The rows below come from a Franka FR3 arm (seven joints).
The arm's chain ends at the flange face. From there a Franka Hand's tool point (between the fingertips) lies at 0.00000 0.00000 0.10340 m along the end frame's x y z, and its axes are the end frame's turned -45 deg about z.
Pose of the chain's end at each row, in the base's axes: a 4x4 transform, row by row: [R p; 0 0 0 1], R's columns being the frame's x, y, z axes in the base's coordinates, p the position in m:
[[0.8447, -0.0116, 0.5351, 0.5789], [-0.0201, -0.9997, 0.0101, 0.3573], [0.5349, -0.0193, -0.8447, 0.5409], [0, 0, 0, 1]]
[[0.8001, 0.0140, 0.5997, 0.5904], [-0.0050, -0.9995, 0.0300, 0.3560], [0.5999, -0.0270, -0.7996, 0.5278], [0, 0, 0, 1]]
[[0.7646, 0.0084, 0.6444, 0.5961], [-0.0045, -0.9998, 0.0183, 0.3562], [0.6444, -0.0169, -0.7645, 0.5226], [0, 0, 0, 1]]
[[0.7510, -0.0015, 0.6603, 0.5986], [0.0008, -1.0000, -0.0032, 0.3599], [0.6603, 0.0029, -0.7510, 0.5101], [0, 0, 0, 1]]
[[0.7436, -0.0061, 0.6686, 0.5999], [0.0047, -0.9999, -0.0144, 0.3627], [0.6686, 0.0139, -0.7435, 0.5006], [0, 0, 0, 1]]
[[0.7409, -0.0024, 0.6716, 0.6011], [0.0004, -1.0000, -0.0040, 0.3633], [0.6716, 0.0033, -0.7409, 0.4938], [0, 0, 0, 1]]
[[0.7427, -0.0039, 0.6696, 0.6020], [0.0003, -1.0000, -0.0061, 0.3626], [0.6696, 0.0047, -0.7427, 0.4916], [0, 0, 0, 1]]
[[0.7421, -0.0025, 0.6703, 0.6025], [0.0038, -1.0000, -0.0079, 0.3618], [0.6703, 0.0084, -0.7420, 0.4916], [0, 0, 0, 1]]
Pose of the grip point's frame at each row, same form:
[[0.6055, 0.5891, 0.5351, 0.6342], [0.6927, -0.7211, 0.0101, 0.3583], [0.3919, 0.3646, -0.8447, 0.4536], [0, 0, 0, 1]]
[[0.5559, 0.5757, 0.5997, 0.6524], [0.7032, -0.7103, 0.0300, 0.3591], [0.4433, 0.4051, -0.7996, 0.4451], [0, 0, 0, 1]]
[[0.5347, 0.5466, 0.6444, 0.6627], [0.7038, -0.7101, 0.0183, 0.3581], [0.4676, 0.4437, -0.7645, 0.4436], [0, 0, 0, 1]]
[[0.5321, 0.5300, 0.6603, 0.6669], [0.7077, -0.7065, -0.0032, 0.3596], [0.4649, 0.4690, -0.7510, 0.4324], [0, 0, 0, 1]]
[[0.5301, 0.5215, 0.6686, 0.6690], [0.7104, -0.7037, -0.0144, 0.3612], [0.4629, 0.4826, -0.7435, 0.4237], [0, 0, 0, 1]]
[[0.5256, 0.5222, 0.6716, 0.6705], [0.7074, -0.7068, -0.0040, 0.3629], [0.4726, 0.4772, -0.7409, 0.4172], [0, 0, 0, 1]]
[[0.5279, 0.5224, 0.6696, 0.6712], [0.7073, -0.7069, -0.0061, 0.3620], [0.4702, 0.4768, -0.7427, 0.4148], [0, 0, 0, 1]]
[[0.5265, 0.5230, 0.6703, 0.6718], [0.7098, -0.7044, -0.0079, 0.3610], [0.4680, 0.4799, -0.7420, 0.4149], [0, 0, 0, 1]]

